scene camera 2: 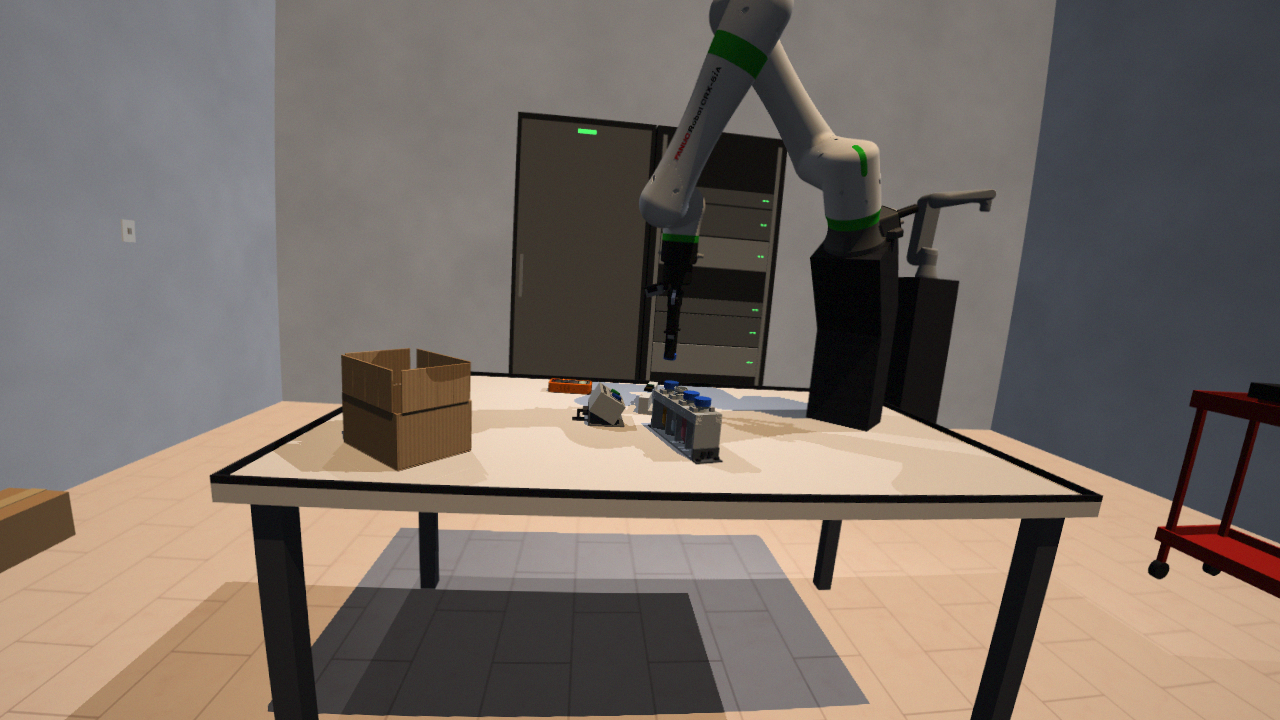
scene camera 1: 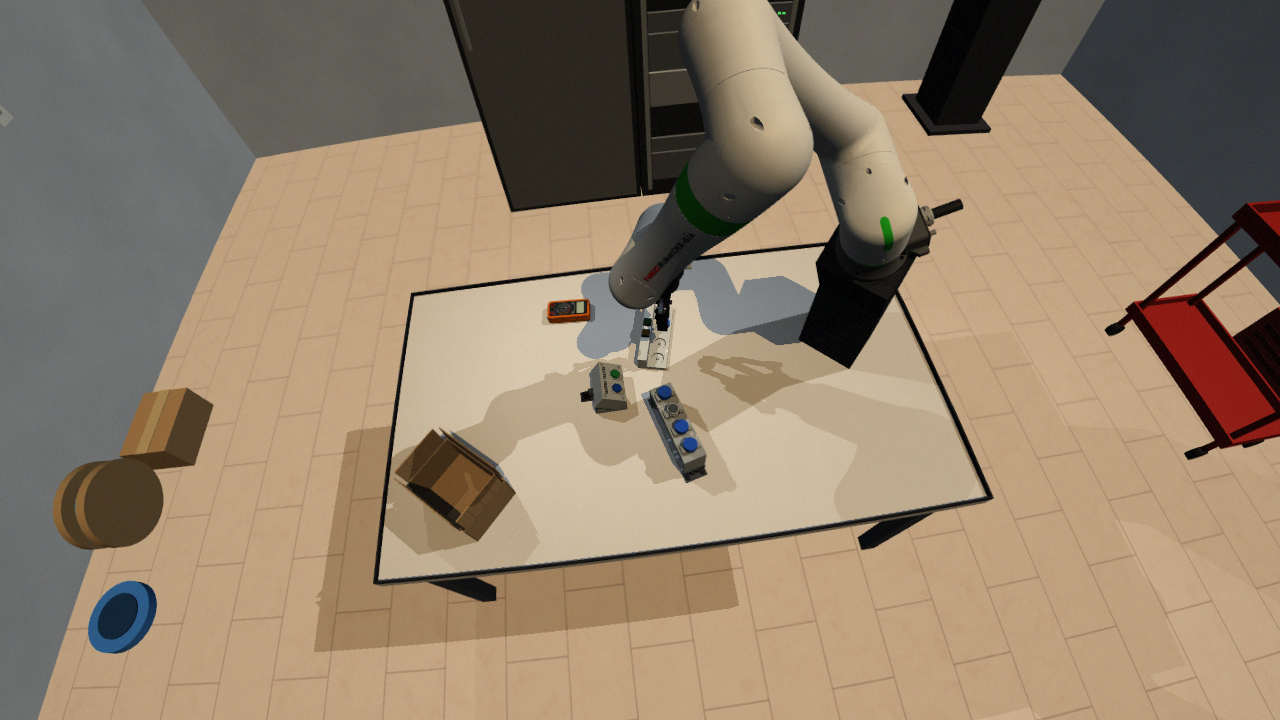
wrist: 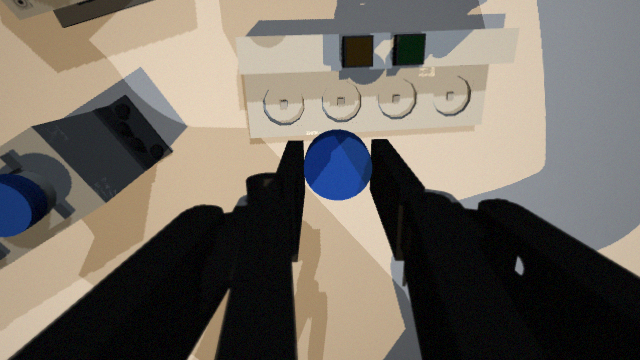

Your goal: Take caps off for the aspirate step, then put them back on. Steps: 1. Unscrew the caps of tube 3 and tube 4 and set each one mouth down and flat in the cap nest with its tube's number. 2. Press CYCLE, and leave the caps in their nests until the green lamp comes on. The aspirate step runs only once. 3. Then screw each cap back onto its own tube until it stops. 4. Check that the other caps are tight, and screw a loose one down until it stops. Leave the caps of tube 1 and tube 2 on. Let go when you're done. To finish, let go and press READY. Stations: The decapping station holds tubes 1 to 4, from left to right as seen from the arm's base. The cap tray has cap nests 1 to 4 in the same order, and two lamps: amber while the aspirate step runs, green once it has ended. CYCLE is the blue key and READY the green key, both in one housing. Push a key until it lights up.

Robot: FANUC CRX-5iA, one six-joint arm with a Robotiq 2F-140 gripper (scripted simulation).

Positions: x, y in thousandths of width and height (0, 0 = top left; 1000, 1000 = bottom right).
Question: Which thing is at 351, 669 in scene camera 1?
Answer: A cardboard box.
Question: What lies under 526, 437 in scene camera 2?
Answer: My gripper.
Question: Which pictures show the cardboard box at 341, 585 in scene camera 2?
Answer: Scene camera 2 and scene camera 1 only.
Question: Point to a blue cap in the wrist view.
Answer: At 527, 462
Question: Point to a key housing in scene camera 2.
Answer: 470, 560
